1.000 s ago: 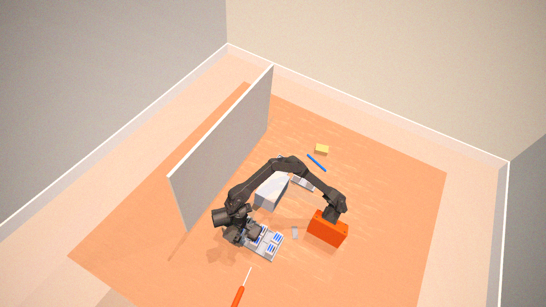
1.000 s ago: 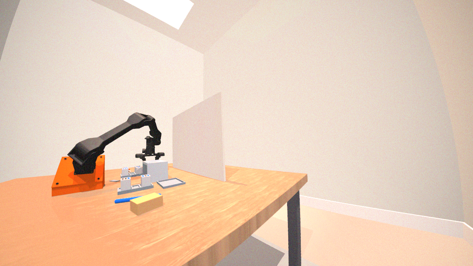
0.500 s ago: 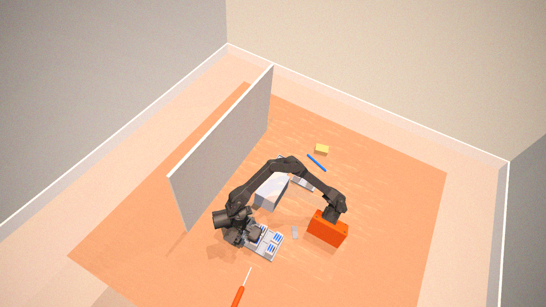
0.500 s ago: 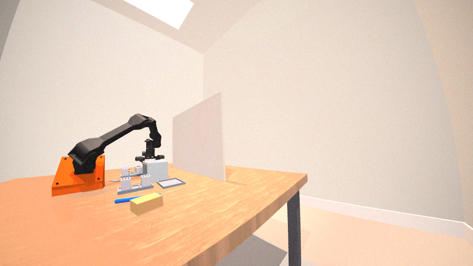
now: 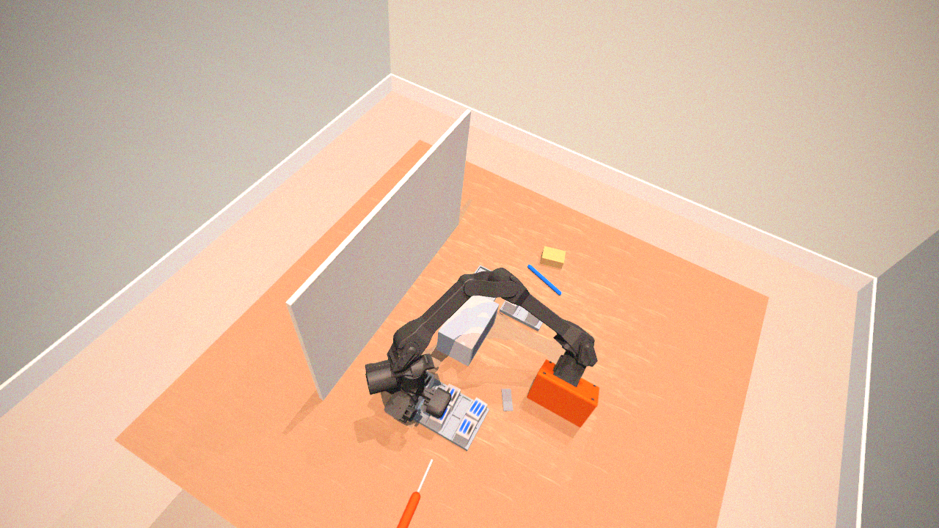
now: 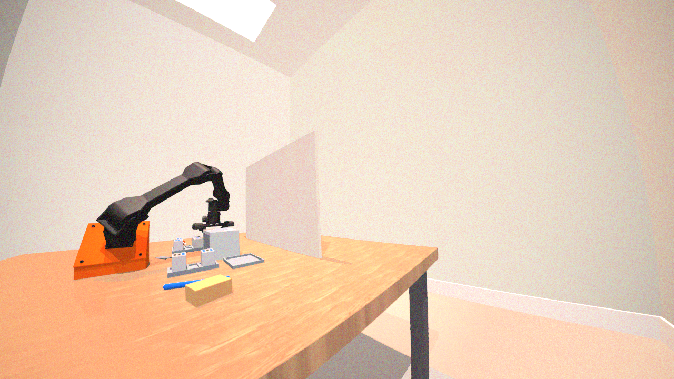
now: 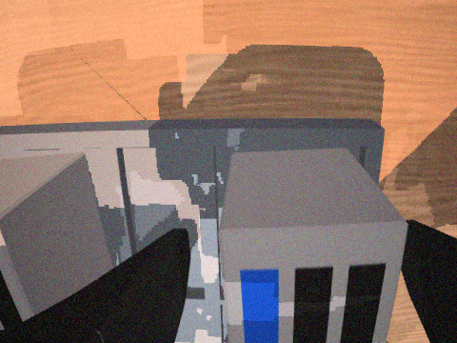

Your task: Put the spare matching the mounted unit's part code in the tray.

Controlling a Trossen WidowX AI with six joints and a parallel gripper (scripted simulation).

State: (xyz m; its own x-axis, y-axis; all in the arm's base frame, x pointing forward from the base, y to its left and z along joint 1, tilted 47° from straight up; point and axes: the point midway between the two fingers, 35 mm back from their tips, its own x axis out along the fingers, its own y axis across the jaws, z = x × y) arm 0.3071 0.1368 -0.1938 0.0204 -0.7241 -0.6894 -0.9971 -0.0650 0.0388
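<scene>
The grey spare block lies 2 cm above my gripper tip. The rest, counted from my gripper tip: grey box-shaped unit: 24 cm to the right, 3 cm above, 1 cm behind; then grey wall panel: 24 cm to the right, 21 cm ahead, 21 cm above; then grey tray: 42 cm to the right, 2 cm ahead, 1 cm below.
</scene>
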